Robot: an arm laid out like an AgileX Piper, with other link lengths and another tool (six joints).
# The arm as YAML. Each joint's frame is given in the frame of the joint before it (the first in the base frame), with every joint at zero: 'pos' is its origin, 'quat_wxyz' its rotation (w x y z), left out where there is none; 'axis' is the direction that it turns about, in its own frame. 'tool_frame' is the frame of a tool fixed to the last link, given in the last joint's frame.
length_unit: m
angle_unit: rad
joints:
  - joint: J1
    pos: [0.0, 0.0, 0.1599]
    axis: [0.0, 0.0, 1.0]
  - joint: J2
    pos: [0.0, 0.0, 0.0]
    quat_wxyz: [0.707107, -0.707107, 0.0, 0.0]
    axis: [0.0, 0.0, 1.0]
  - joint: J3
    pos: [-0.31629, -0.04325, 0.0]
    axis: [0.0, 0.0, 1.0]
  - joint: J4
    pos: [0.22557, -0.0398, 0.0]
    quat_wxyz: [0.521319, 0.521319, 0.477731, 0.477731]
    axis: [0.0, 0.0, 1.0]
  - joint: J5
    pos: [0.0, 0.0, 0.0]
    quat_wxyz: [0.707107, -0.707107, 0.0, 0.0]
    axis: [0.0, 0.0, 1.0]
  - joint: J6
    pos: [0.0, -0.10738, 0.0]
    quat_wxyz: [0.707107, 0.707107, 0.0, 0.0]
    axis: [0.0, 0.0, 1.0]
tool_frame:
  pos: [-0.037, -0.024, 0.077]
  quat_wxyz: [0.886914, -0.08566, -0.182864, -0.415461]
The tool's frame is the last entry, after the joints.
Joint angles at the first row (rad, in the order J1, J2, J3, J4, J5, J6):
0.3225, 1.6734, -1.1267, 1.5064, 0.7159, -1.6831
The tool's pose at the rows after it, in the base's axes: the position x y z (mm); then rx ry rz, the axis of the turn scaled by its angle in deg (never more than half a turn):
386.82 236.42 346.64 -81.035 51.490 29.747
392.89 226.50 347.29 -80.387 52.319 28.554
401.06 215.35 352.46 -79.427 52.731 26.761
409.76 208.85 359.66 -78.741 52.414 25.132
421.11 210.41 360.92 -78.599 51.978 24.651
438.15 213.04 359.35 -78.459 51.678 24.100
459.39 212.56 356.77 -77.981 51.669 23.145
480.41 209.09 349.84 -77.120 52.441 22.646
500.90 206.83 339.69 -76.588 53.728 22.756
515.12 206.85 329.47 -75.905 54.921 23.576
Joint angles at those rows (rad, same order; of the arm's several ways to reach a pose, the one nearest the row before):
0.3127, 1.6734, -1.1267, 1.4950, 0.6984, -1.6763
0.2868, 1.6734, -1.1290, 1.4928, 0.6990, -1.6762
0.2579, 1.6734, -1.1432, 1.4928, 0.6981, -1.6762
0.2395, 1.6808, -1.1719, 1.4928, 0.6964, -1.6762
0.2369, 1.7132, -1.2149, 1.4928, 0.6964, -1.6762
0.2346, 1.7649, -1.2758, 1.4928, 0.6940, -1.6762
0.2250, 1.8251, -1.3477, 1.4928, 0.6904, -1.6738
0.2099, 1.8859, -1.4119, 1.4928, 0.6904, -1.6641
0.1980, 1.9505, -1.4833, 1.4693, 0.6926, -1.6276
0.1924, 2.0014, -1.5352, 1.4543, 0.6986, -1.5938

